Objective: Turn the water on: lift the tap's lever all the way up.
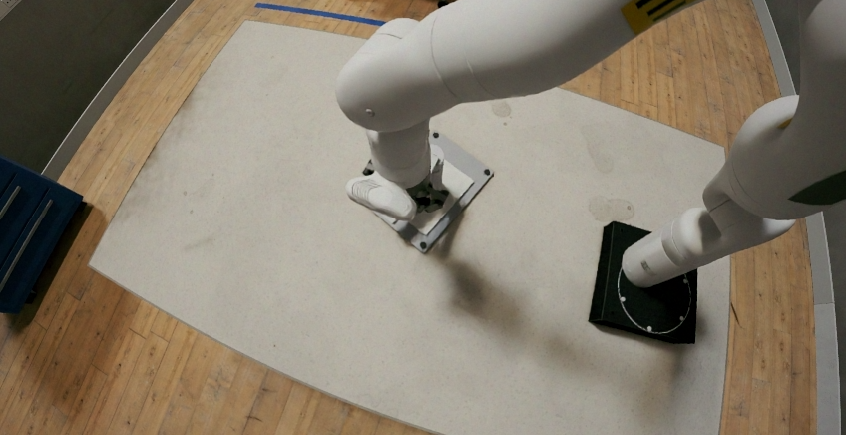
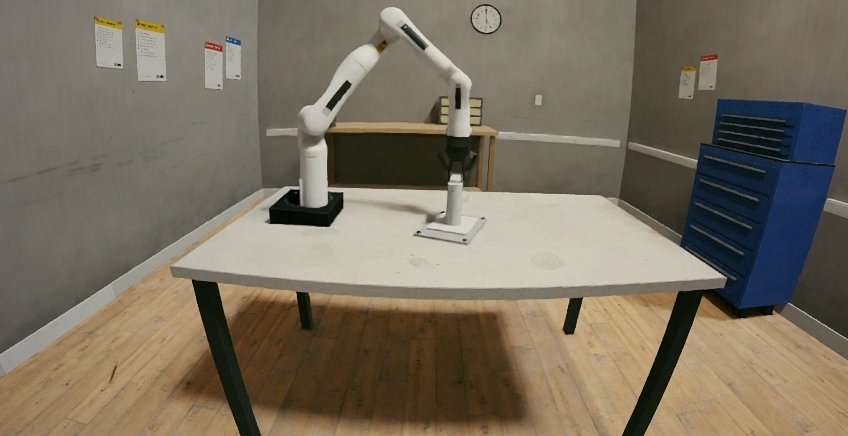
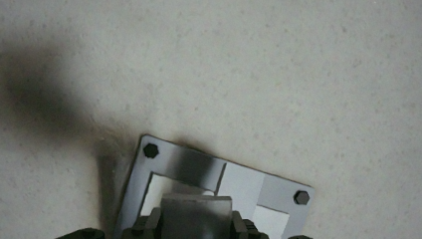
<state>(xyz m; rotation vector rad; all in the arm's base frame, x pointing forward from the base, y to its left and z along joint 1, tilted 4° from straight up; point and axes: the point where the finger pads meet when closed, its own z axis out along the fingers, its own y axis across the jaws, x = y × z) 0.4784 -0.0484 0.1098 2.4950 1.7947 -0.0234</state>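
The tap lever is 40 mm to the right of my hand, 10 mm behind it and 10 mm above it. From my hand the other things lie so: tap (60 mm to the right, 50 mm below, 20 mm behind).
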